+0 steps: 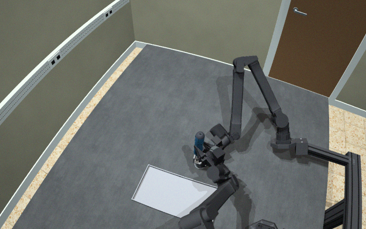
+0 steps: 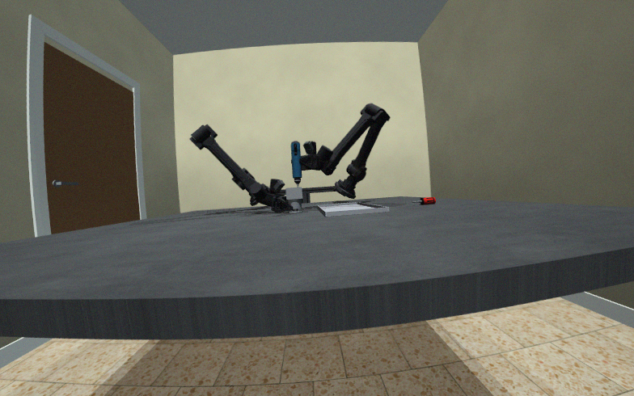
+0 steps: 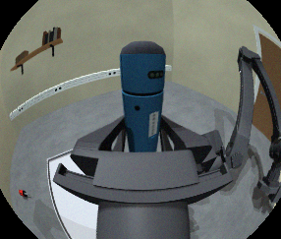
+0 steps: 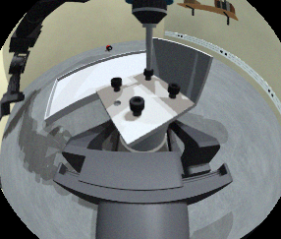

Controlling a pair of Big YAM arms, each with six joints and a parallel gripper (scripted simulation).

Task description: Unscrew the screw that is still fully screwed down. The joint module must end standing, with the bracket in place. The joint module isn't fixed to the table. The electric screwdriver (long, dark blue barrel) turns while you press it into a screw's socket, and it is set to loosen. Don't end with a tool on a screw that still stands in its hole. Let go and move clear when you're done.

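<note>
The grey bracket lies 5 cm above my right hand. Round my right hand: flat white tray 22 cm to the left, 4 cm ahead, 2 cm below; then red-handled screwdriver 55 cm to the left, 10 cm ahead, 1 cm below.
</note>
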